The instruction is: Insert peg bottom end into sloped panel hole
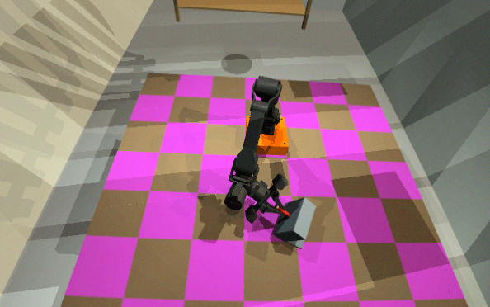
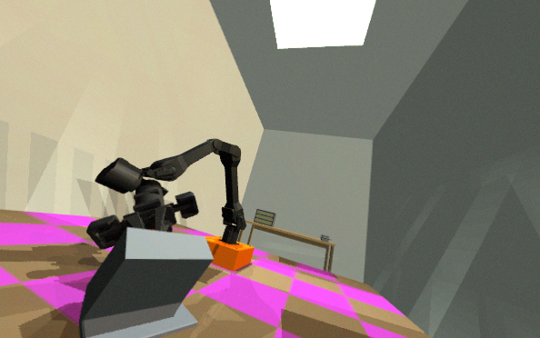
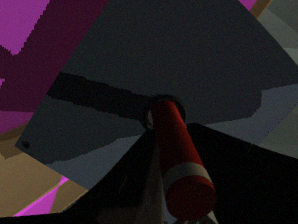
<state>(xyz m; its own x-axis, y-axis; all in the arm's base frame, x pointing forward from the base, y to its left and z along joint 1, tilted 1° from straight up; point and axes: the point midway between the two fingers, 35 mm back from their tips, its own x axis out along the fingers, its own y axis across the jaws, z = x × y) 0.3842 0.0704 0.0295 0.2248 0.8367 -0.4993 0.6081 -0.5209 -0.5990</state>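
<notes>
My gripper tip is now 1 cm short of the grey sloped panel, 4 cm to the right of it and 2 cm above it. Round my gripper tip: round red peg (1 cm to the right, 1 cm above).
</notes>
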